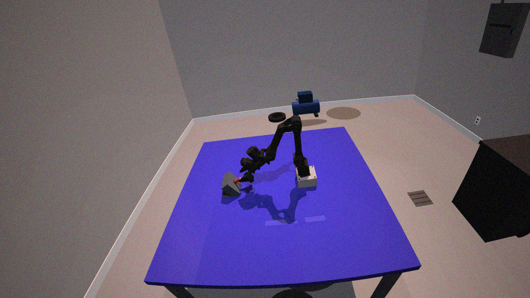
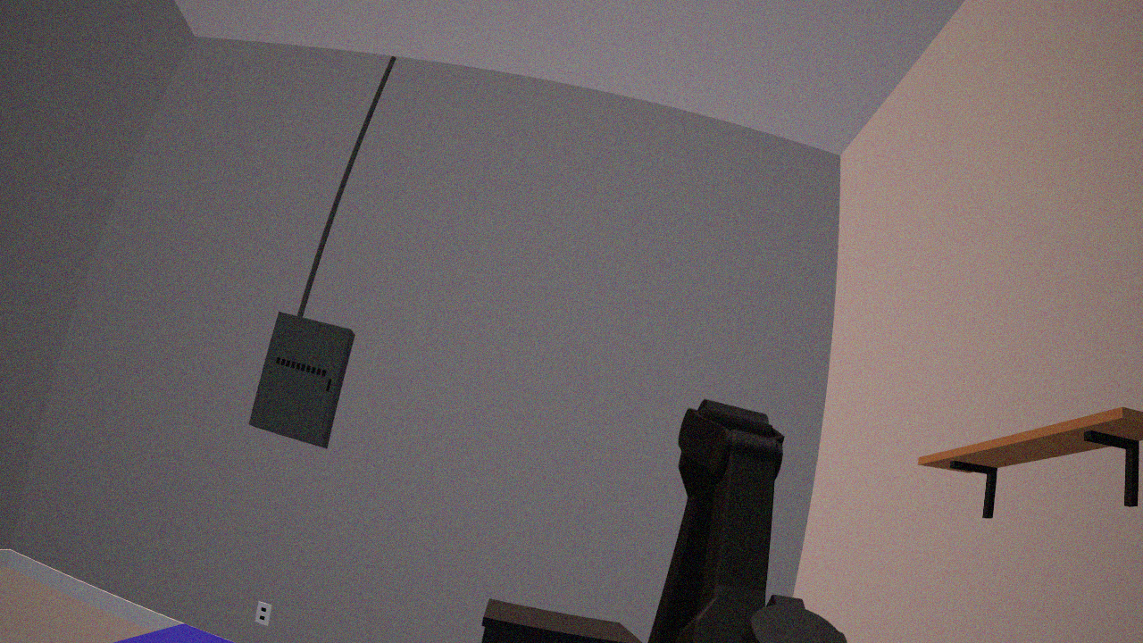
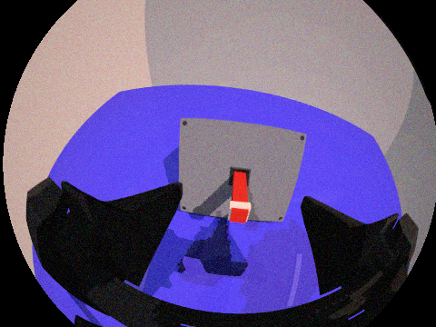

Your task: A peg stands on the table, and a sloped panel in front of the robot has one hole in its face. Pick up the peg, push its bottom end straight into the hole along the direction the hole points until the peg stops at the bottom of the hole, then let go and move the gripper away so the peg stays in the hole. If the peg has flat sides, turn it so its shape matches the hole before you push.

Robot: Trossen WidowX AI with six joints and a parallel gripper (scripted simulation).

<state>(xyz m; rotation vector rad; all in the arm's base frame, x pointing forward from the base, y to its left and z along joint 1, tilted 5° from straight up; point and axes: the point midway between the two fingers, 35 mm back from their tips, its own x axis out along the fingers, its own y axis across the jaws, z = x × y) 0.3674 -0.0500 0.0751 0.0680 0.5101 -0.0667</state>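
Now: gripper tip 2 cm above the red peg and 1 cm short of it. Also, from my gripper tip: grey sloped panel: 6 cm ahead, 5 cm below.
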